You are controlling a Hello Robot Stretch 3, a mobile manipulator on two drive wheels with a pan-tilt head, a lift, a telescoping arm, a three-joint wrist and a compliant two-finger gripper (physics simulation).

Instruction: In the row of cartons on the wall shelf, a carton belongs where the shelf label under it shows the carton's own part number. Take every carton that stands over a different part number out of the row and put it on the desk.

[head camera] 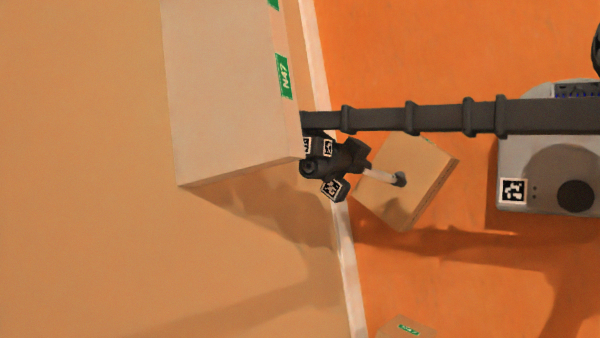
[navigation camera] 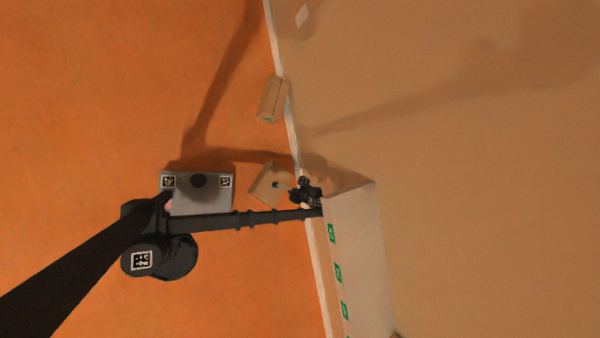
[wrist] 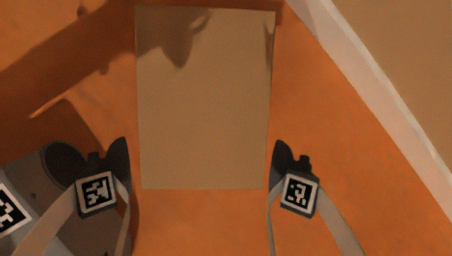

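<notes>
The wall shelf bears green labels on its front edge; the end label reads N47. No carton stands on the shelf's near end. One carton lies on the floor by the wall, its part number unreadable. Another carton lies farther along the wall; its green label reads N47 in the head view. My gripper is open and points down above the first carton, fingers apart with nothing between them. The desk does not show.
The arm reaches across to the wall, with the wrist close by the shelf's end corner. The robot's base stands beside the floor carton. A white baseboard runs along the wall. A wall outlet shows beyond.
</notes>
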